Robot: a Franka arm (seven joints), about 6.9 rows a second.
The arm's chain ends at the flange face. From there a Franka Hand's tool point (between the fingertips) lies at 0.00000 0.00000 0.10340 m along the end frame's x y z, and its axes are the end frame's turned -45 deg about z.
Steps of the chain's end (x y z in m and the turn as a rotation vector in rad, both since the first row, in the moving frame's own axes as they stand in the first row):
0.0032 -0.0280 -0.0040 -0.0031 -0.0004 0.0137
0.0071 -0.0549 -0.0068 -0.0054 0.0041 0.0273
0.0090 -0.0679 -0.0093 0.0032 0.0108 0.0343
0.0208 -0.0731 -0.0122 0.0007 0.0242 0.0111
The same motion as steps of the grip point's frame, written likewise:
0.0218 -0.0173 -0.0040 -0.0019 -0.0025 0.0137
0.0437 -0.0331 -0.0068 -0.0067 -0.0009 0.0273
0.0554 -0.0411 -0.0093 -0.0054 0.0099 0.0343
0.0682 -0.0353 -0.0122 -0.0166 0.0176 0.0111

